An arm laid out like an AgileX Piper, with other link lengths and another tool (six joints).
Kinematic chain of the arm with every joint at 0, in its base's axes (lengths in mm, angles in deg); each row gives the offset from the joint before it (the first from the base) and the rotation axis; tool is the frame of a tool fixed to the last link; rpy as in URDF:
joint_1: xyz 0 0 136.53 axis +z
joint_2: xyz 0 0 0 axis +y
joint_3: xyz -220.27 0 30.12 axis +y
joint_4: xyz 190.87 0 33.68 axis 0.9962 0 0.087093
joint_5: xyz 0 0 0 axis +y
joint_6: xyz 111.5 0 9.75 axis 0.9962 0 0.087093
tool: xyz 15.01 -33 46.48 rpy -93.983 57.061 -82.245
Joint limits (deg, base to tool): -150..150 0..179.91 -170..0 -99.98..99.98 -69.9..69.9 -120..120
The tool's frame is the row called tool.
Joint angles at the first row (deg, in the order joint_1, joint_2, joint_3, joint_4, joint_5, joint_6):
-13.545, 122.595, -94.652, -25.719, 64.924, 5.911
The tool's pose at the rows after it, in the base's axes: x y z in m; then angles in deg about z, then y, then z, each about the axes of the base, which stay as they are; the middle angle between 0 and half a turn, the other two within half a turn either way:
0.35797 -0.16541 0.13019 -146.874 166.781 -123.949
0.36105 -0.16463 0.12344 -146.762 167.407 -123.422
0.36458 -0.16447 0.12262 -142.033 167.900 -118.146
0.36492 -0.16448 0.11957 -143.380 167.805 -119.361
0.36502 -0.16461 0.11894 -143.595 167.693 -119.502
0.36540 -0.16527 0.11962 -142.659 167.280 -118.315
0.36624 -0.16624 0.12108 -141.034 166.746 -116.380
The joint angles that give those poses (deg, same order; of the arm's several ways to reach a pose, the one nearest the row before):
-13.553, 124.312, -94.712, -25.633, 64.110, 5.911
-13.554, 125.383, -94.713, -25.286, 62.660, 5.909
-13.553, 125.676, -94.711, -25.418, 61.104, 5.911
-13.553, 126.151, -94.712, -25.479, 60.910, 5.911
-13.553, 126.265, -94.711, -25.595, 60.863, 5.912
-13.552, 126.267, -94.715, -26.121, 60.770, 5.911
-13.553, 126.267, -94.849, -26.820, 60.667, 5.912

